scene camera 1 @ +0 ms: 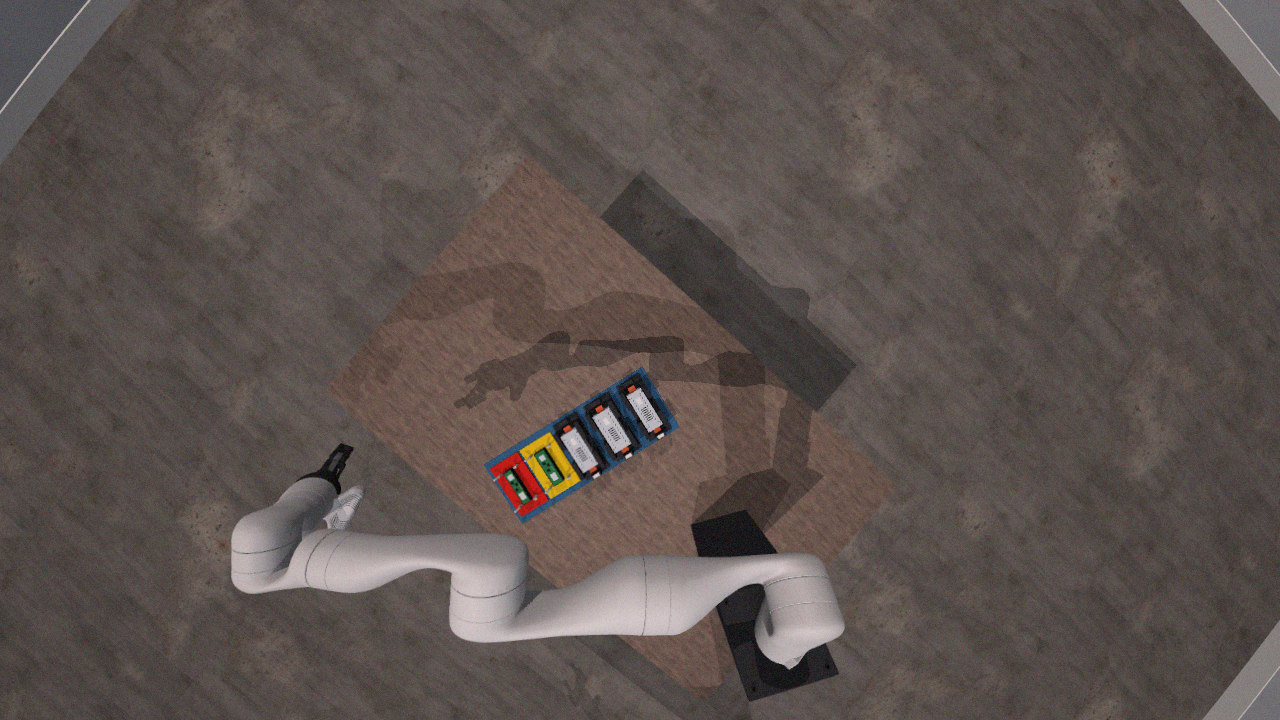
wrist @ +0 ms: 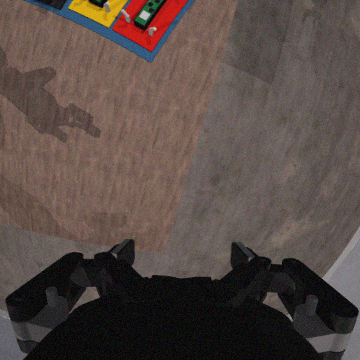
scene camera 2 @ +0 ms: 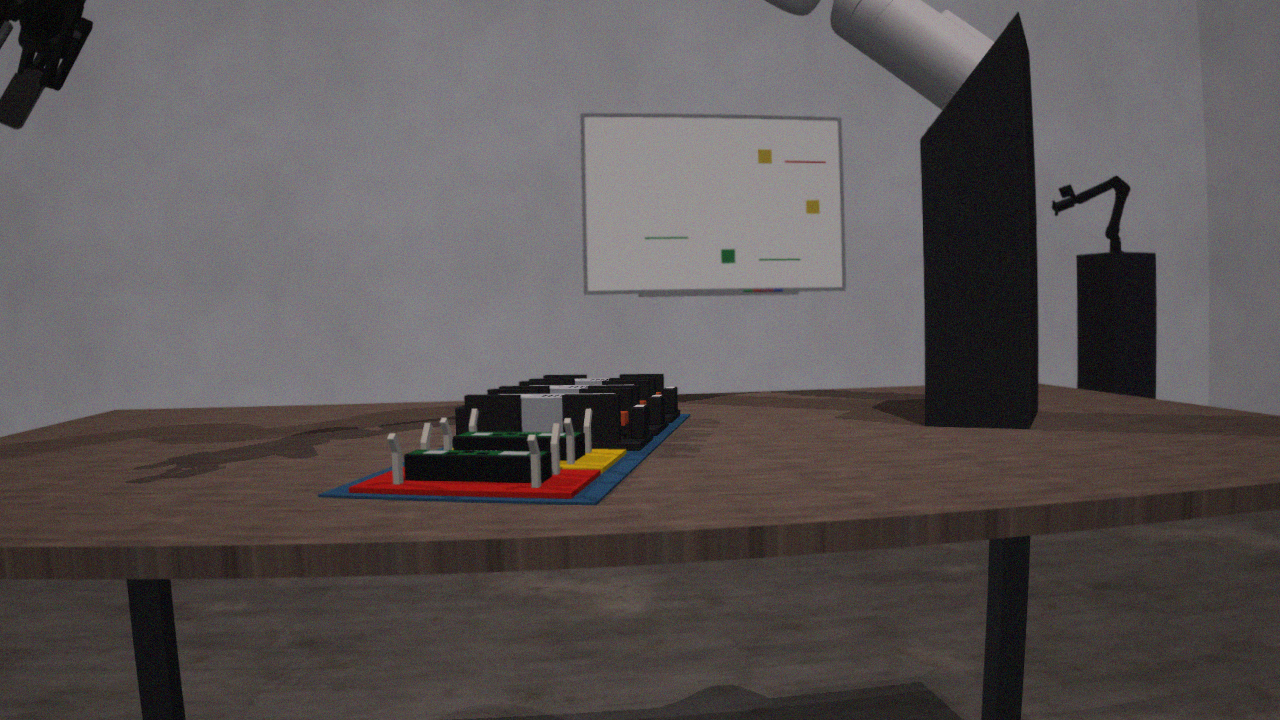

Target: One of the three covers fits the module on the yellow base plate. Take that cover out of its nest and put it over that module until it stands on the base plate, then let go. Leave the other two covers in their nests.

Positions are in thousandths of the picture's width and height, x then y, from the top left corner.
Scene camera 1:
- my gripper: 261, 653
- yellow base plate: 433, 626
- red base plate: 408, 653
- blue board: 481, 552
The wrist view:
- my gripper: 507, 699
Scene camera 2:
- yellow base plate: 468, 638
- red base plate: 443, 673
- blue board: 382, 620
